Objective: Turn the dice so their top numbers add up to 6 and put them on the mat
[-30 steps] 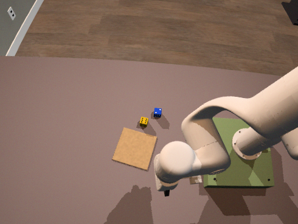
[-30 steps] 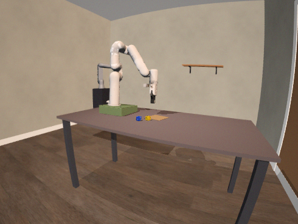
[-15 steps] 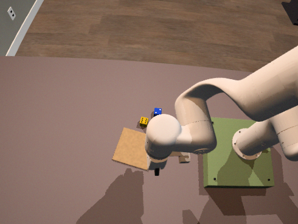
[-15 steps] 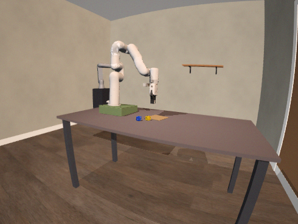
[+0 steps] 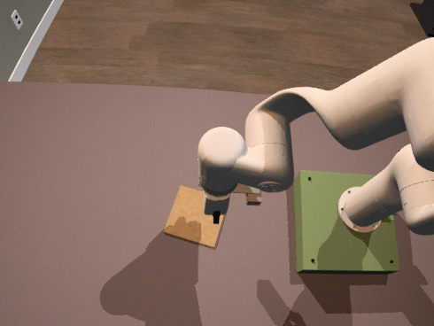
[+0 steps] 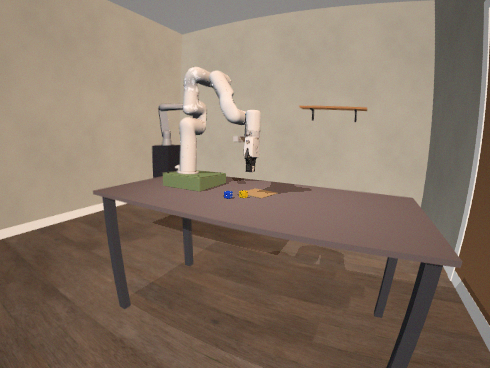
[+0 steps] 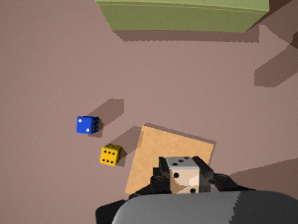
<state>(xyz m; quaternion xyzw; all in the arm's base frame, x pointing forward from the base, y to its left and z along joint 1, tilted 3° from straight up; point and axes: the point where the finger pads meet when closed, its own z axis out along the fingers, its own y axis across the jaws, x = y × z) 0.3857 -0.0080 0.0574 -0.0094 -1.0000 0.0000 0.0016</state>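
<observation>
My gripper is now 50 mm short of the tan mat and 120 mm above it. From my hand the other things lie so: yellow die 10 mm ahead, 110 mm to the right, 110 mm below; then blue die 40 mm behind, 150 mm to the right, 110 mm below; then white die 10 mm below.
</observation>
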